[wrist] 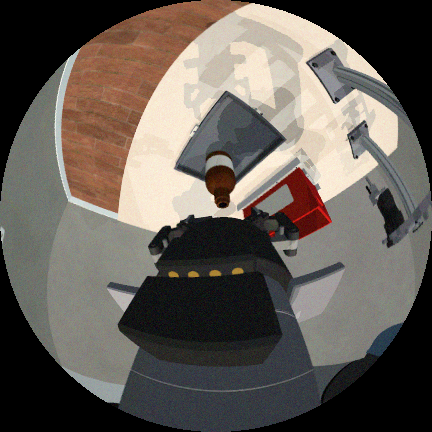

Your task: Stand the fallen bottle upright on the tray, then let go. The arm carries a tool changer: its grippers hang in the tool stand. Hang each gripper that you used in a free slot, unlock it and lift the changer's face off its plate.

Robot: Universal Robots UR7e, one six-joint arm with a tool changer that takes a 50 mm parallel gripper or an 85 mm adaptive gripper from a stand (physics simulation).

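Frame: origin at the arm's base, x ahead, y left, z up, level; centimetres.
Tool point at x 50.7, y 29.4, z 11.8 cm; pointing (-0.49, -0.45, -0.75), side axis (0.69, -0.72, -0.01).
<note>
A point is followed by its place in that frame.
The brown bottle (220, 175) {x 40.3, y 19.3, z -13.5 cm} with a white label stands upright on the dark grey tray (250, 131) {x 50.2, y 16.6, z -23.6 cm}, near the tray's edge closest to the gripper, its neck towards the camera. My gripper (222, 217), the adaptive one with black linkage fingers, is open and empty. Its fingers are spread wide on both sides of the black body, apart from the bottle's neck. The fingertips are partly hidden behind the body. The tool stand (384, 160) {x 84.8, y -11.0, z -10.0 cm} is at the right, with another black gripper (390, 212) hanging in it.
A red open box (308, 194) {x 51.9, y -2.0, z -11.0 cm} with a grey panel is right of the bottle, beside a pale grey bar (270, 183) {x 42.0, y -1.4, z -21.9 cm}. The stand's two foot plates (330, 75) {x 80.3, y 15.6, z -22.9 cm} (358, 140) {x 82.1, y -11.8, z -22.9 cm} rest on the pale surface. A brick-patterned area (105, 120) is at the left. A dark rounded shape (350, 382) shows at lower right.
</note>
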